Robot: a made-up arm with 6 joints.
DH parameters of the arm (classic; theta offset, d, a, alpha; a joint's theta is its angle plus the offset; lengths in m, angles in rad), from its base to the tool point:
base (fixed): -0.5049 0 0.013 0
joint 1: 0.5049 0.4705 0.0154 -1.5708
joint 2: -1.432 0 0.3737 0
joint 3: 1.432 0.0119 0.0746 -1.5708
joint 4: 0 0.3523 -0.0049 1.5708
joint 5: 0 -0.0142 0.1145 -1.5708
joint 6: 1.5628 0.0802 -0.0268 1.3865
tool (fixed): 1.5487 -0.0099 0 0
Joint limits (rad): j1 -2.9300..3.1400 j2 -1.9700..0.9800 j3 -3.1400..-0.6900 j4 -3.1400..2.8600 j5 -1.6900..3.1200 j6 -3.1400..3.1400
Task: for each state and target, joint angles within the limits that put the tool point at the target. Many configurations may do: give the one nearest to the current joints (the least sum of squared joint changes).
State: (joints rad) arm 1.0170 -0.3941 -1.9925 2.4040 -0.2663 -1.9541
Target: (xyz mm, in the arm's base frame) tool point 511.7 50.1 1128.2
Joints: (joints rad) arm 0.1262 0.2850 -2.5833 2.2594 0.3878 -2.0042
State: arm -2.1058 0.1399 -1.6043 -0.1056 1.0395 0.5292
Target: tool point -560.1 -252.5 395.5
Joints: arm -2.7704 0.6079 -1.3007 -0.1397 1.1295 0.5390
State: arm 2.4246 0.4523 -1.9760 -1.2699 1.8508 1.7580
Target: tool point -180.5 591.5 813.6
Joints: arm 2.0782 0.2934 -1.7953 -1.2159 2.0512 1.7439
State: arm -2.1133 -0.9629 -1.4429 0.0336 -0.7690 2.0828
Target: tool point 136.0 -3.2 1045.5
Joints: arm -2.4769 -0.9859 -1.0759 -0.5331 -0.8302 1.9750
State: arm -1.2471 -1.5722 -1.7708 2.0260 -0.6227 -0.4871
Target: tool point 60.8 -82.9 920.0
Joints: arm -0.6529 -0.9073 -1.2426 2.7579 -0.5219 -0.6641
